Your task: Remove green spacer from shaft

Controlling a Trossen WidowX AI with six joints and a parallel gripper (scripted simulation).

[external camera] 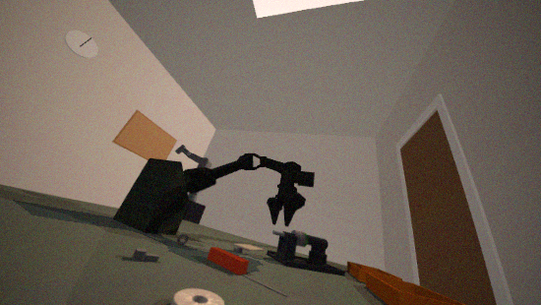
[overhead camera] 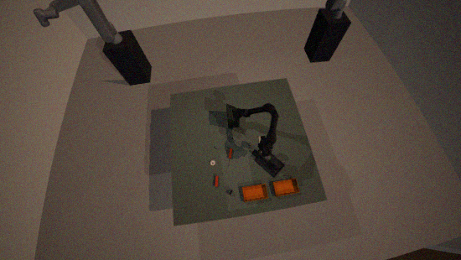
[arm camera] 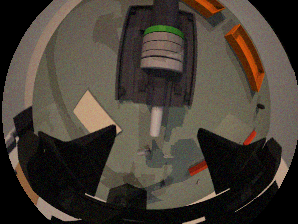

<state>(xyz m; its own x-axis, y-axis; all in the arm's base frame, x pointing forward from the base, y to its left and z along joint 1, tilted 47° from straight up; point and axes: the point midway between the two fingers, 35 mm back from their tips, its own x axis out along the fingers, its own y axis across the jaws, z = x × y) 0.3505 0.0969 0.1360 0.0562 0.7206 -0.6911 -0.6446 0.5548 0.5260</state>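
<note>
The grey shaft is 7 cm ahead of my gripper tip, 5 cm to the left of it and 3 cm below it. The rest, counted from my gripper tip: white ring 3 cm ahead, 43 cm to the right, 10 cm below; beige card 12 cm behind, 8 cm to the left, 10 cm below; greenish spacer 8 cm ahead, 7 cm to the left, 3 cm below.
</note>
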